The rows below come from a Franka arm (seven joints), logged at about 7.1 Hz.
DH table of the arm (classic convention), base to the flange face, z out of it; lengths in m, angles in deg. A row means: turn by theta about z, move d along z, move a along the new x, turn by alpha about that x. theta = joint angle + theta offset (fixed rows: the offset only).
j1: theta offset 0  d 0.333  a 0  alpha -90
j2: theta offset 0  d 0  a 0  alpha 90
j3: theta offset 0  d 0.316  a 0.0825  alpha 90
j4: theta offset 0  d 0  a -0.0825  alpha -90
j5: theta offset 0  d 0.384  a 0  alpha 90
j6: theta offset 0  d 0  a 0.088  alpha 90
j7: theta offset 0  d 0.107  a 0  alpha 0
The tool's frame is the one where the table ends.
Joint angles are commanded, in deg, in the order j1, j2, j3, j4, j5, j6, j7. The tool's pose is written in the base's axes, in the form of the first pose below.
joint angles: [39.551, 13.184, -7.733, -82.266, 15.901, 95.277, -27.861]
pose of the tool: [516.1 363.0 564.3 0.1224 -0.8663 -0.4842 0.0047]
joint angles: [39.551, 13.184, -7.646, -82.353, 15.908, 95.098, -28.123]
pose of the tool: [515.3 363.5 563.3 0.1226 -0.8648 -0.4869 0.0069]
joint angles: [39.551, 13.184, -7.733, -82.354, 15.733, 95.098, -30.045]
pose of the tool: [515.9 362.5 563.3 0.1210 -0.8570 -0.5009 0.0047]
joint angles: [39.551, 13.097, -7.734, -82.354, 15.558, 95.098, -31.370]
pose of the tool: [515.8 362.1 564.1 0.1197 -0.8512 -0.5111 0.0025]
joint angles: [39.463, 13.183, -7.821, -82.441, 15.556, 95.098, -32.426]
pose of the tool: [517.0 360.7 562.5 0.1194 -0.8473 -0.5174 0.0027]
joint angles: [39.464, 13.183, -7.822, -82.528, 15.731, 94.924, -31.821]
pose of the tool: [516.5 360.8 561.6 0.1209 -0.8499 -0.5128 0.0056]
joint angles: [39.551, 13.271, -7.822, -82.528, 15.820, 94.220, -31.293]
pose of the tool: [514.9 361.5 559.6 0.1215 -0.8515 -0.5099 0.0131]
